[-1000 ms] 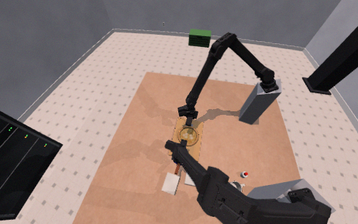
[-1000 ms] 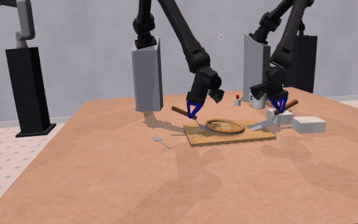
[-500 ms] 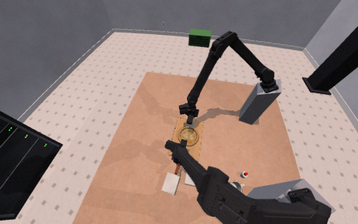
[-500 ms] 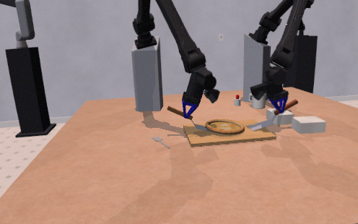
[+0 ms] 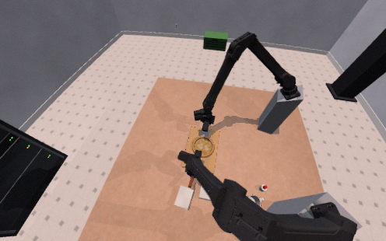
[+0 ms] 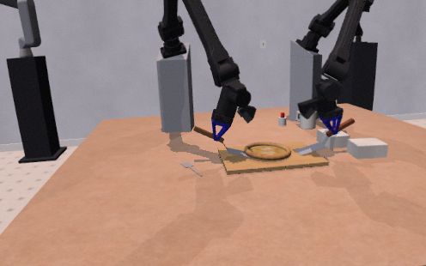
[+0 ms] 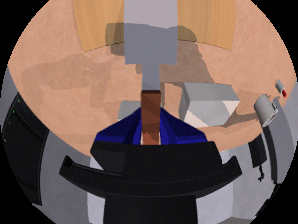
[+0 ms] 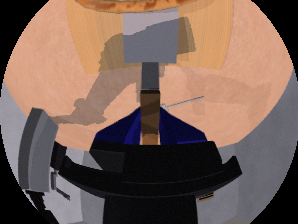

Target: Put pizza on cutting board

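My left hand is 30 mm to the left of the turner and 20 mm above it. Also, from my left hand: wooden cutting board (30 mm behind, 240 mm to the right, 80 mm below); then pizza (40 mm behind, 250 mm to the right, 70 mm below); then red-capped bottle (480 mm behind, 10 mm to the right, 60 mm below).
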